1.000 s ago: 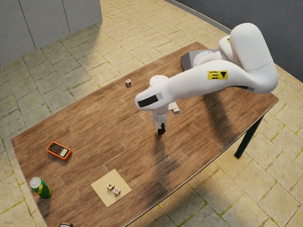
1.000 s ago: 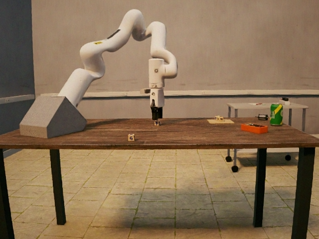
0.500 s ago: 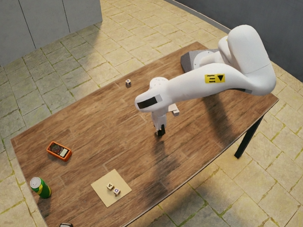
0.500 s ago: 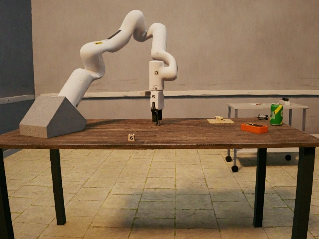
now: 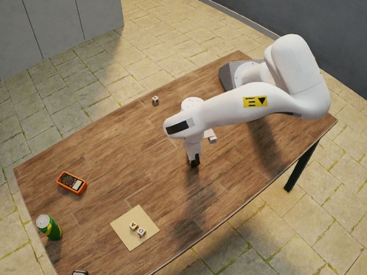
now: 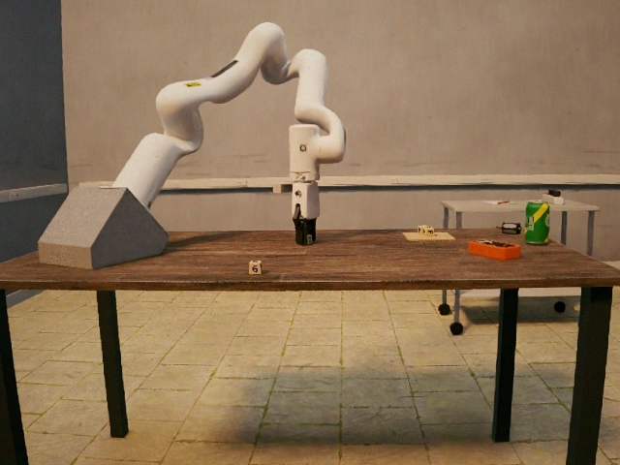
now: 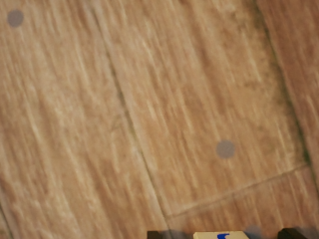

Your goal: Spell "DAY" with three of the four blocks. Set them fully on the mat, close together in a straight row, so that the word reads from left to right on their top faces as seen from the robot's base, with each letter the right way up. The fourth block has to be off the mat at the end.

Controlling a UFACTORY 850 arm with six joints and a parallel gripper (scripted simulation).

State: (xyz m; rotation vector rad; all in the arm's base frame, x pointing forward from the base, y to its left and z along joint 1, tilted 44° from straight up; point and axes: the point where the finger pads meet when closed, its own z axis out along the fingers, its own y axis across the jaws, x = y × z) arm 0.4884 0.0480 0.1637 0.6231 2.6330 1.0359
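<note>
My hand is 36 cm short of the tan mat, 11 cm to the right of it and 2 cm above it. Round my hand: dark object (63 cm ahead, 18 cm to the left, 1 cm below).
</note>
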